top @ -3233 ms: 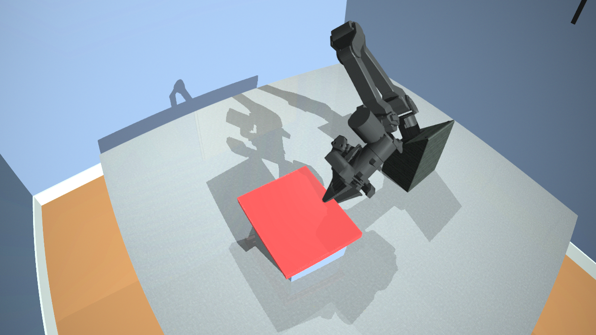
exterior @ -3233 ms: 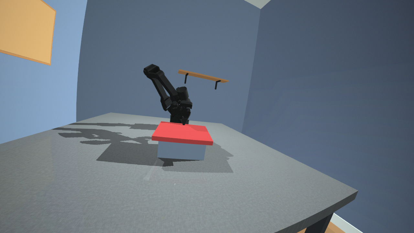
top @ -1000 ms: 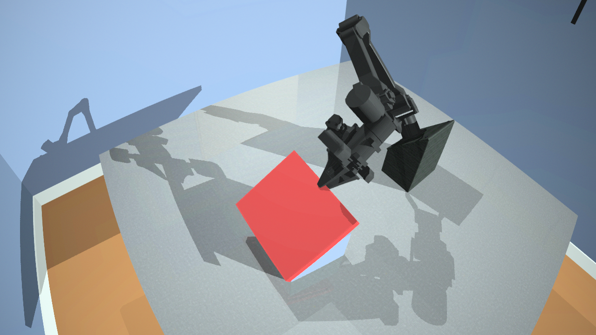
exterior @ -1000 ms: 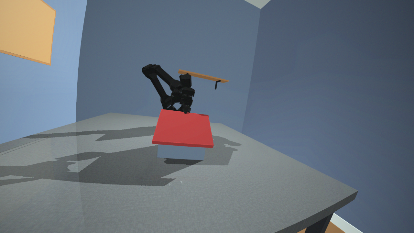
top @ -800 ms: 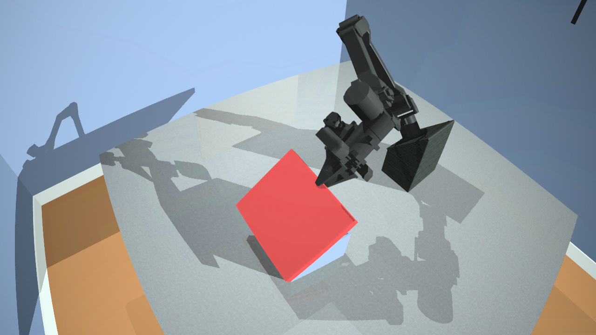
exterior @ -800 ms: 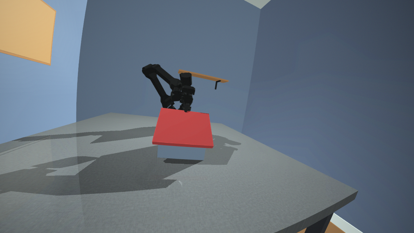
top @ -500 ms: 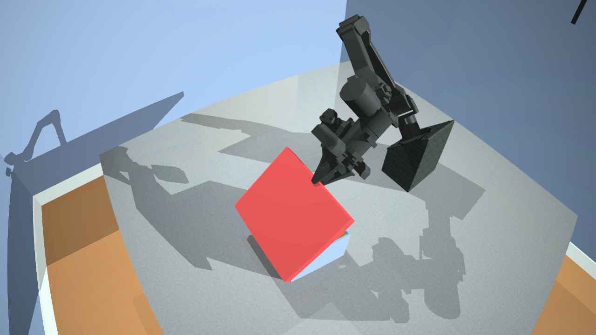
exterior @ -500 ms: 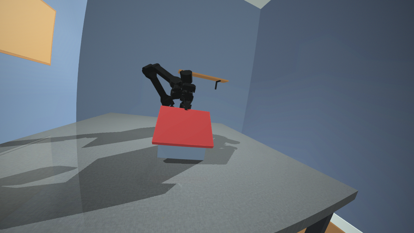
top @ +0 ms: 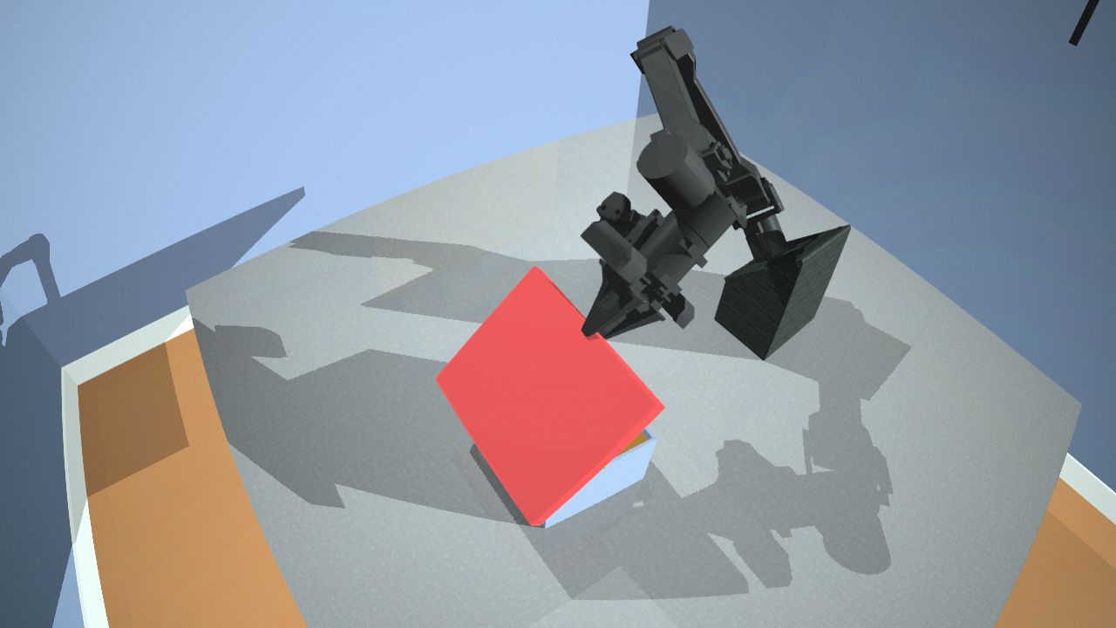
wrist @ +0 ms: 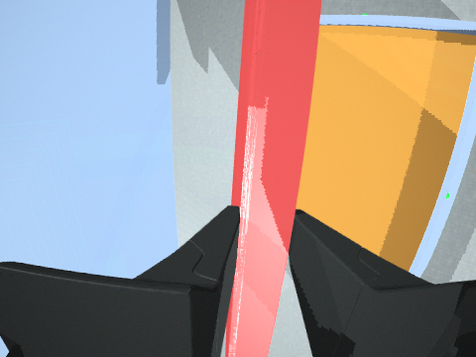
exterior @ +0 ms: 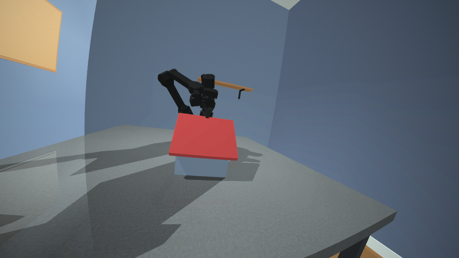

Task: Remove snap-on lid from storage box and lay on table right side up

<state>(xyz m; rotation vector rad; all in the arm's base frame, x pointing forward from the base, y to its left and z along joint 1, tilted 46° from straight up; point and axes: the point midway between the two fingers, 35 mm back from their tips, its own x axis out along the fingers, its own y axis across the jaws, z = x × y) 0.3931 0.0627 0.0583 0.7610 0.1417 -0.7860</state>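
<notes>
My gripper tip is now 7 cm short of the red lid, 5 cm above it and 1 cm to the left of it. Round my gripper tip: pale blue storage box (15 cm below, 3 cm ahead).
</notes>
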